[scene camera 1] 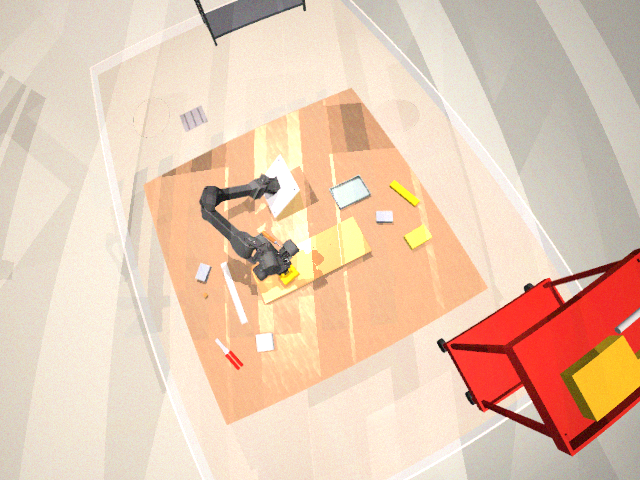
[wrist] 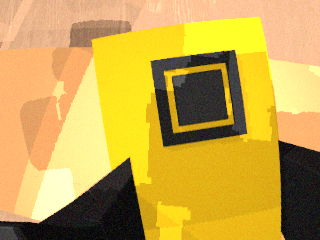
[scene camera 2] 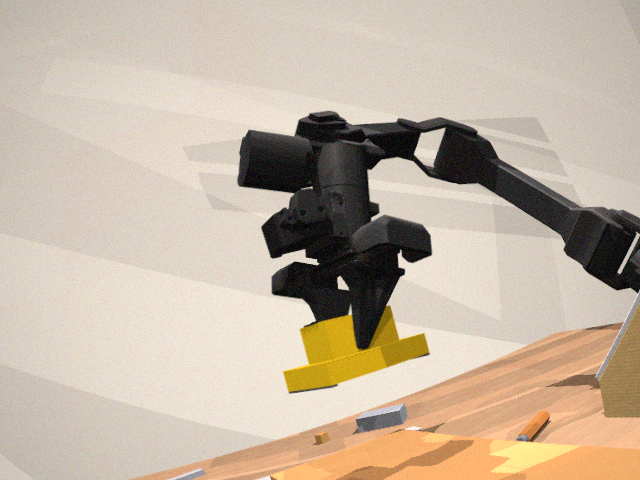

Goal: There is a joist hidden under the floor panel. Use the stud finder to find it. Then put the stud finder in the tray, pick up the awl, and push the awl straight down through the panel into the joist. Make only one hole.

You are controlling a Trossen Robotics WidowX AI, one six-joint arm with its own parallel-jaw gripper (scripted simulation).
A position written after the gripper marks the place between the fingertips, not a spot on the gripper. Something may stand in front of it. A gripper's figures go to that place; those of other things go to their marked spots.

Labels:
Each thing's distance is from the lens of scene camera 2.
gripper point(scene camera 2: 348, 352): 52 cm
yellow stud finder point(scene camera 2: 329, 344): 48 cm

